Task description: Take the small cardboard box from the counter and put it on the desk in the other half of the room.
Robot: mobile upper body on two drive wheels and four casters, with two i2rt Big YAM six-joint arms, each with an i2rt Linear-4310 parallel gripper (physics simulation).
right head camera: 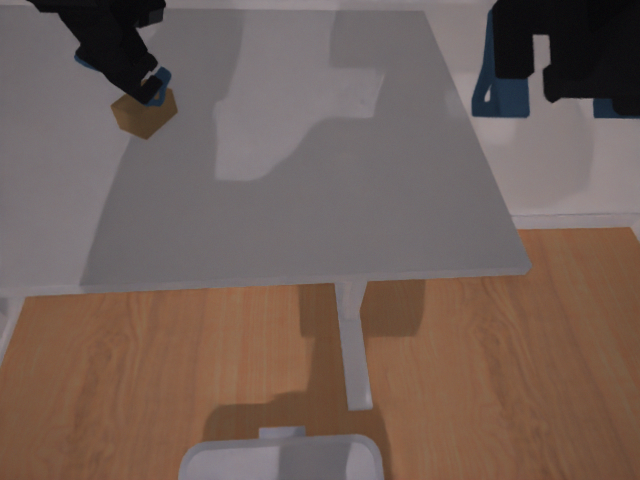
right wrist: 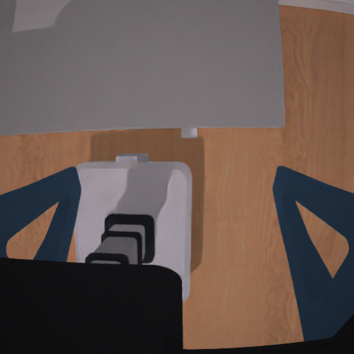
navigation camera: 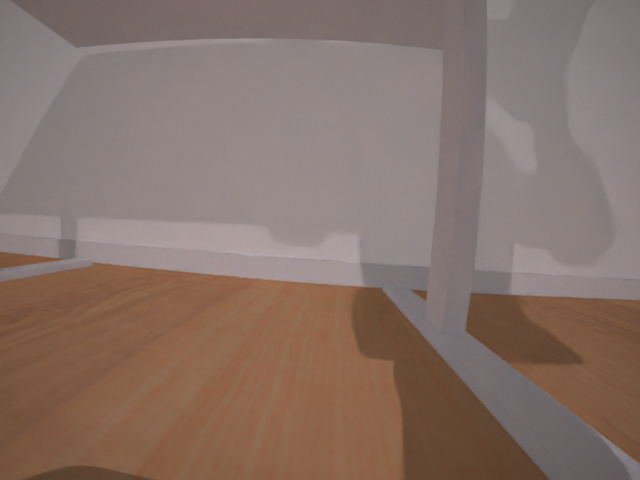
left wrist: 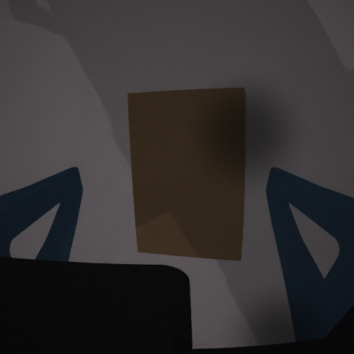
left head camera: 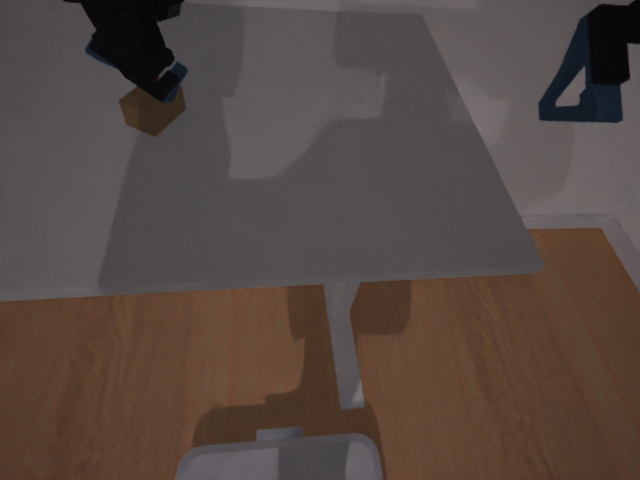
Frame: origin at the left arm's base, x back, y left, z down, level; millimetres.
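Where they show: left gripper, fingertip midpoint: (right head camera: pixel 139 88) (left head camera: pixel 149 84); right gripper, fingertip midpoint: (right head camera: pixel 534 108) (left head camera: pixel 595 113).
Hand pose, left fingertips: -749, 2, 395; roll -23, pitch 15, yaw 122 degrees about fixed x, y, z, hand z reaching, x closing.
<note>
After its pixels a point has its place, as x, y, z.
The small cardboard box (left head camera: pixel 154 114) @(-701, -8, 419) (right head camera: pixel 144 119) @(-701, -8, 422) (left wrist: pixel 187 165) is brown and rests on the grey-white desk top (left head camera: pixel 361 222) @(-500, -339, 460) (right head camera: pixel 336 227) @(-490, -328, 460) (right wrist: pixel 165 75), at the upper left in the head views. My left gripper (left head camera: pixel 136 67) (right head camera: pixel 123 74) (left wrist: pixel 174 178) is open just above the box. In the left wrist view the box lies between and beyond the spread blue fingers, with a gap on each side; the gripper hides part of its top in the head views. My right gripper (right head camera: pixel 560 105) @(-353, -444, 130) (right wrist: pixel 176 177) is open and empty, off to the right of the desk.
The desk's front edge is between my white base (left head camera: pixel 330 459) @(-260, -351, 1150) (right head camera: pixel 330 459) @(-261, -350, 1150) (right wrist: pixel 170 210) and the box. A desk leg (navigation camera: pixel 457 155) @(-754, -447, 1040) stands on a floor bar (navigation camera: pixel 496 382). A white wall (navigation camera: pixel 258 155) @(-1186, 77, 936) is behind the desk. The floor (left head camera: pixel 248 351) @(-659, -134, 1409) is wooden.
</note>
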